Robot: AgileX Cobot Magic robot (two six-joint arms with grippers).
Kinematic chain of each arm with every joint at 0, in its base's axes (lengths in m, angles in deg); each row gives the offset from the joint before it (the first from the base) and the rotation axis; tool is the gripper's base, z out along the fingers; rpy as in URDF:
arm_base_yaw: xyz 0 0 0.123 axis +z
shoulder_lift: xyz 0 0 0 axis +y
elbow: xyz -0.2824 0 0.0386 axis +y
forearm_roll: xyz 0.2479 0 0.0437 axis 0.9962 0 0.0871
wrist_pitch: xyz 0 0 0 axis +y
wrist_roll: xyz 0.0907 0 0.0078 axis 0.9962 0 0.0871
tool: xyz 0 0 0 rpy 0 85 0
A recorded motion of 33 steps. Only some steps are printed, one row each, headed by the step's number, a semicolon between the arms.
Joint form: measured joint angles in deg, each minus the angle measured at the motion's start. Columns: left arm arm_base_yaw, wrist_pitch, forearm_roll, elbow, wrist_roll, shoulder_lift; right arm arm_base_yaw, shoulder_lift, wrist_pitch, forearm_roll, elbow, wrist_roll.
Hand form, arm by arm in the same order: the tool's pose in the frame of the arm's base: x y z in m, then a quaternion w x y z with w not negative. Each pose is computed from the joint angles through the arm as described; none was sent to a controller.
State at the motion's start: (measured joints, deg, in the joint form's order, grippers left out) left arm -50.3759 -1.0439 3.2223 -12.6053 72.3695 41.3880; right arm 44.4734 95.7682 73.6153 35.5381 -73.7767 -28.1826
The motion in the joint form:
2: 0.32 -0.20 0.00 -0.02 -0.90 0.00; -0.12 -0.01 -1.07 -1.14 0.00 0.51
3: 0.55 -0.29 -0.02 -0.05 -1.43 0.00; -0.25 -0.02 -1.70 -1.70 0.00 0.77
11: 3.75 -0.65 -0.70 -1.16 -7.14 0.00; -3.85 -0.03 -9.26 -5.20 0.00 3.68
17: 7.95 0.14 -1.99 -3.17 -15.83 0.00; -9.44 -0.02 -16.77 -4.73 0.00 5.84
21: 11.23 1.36 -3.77 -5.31 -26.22 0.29; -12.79 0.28 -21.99 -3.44 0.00 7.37
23: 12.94 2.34 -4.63 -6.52 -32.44 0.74; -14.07 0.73 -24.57 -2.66 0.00 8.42
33: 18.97 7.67 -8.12 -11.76 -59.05 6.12; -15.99 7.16 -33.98 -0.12 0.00 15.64
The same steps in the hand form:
2: 0.0873 -0.1044 0.2227 0.54273 0.73694 0.38530 0.11797; 0.1931 0.2574 0.2713 0.03707 0.49086 -0.82418 -0.28003
3: 0.0877 -0.1041 0.2230 0.54391 0.73379 0.39001 0.11660; 0.1949 0.2569 0.2709 0.03137 0.48877 -0.82704 -0.27589
11: 0.0951 -0.1008 0.2298 0.55739 0.69257 0.44607 0.10337; 0.2233 0.2462 0.2687 0.03816 -0.43785 0.86227 0.25163
17: 0.1046 -0.0956 0.2401 0.57051 0.62737 0.52444 0.07670; 0.2571 0.2279 0.2707 0.10827 -0.35947 0.89133 0.25414
21: 0.1126 -0.0917 0.2498 0.57922 0.54898 0.60172 0.03263; 0.2779 0.2161 0.2717 0.15203 -0.30209 0.90443 0.26007
23: 0.1172 -0.0898 0.2542 0.57855 0.50205 0.64280 0.00524; 0.2873 0.2119 0.2706 0.16942 -0.27268 0.90966 0.26355
33: 0.1407 -0.0870 0.2618 0.52756 0.28958 0.79084 -0.11134; 0.3206 0.2123 0.2351 0.18036 -0.15263 0.93350 0.26971

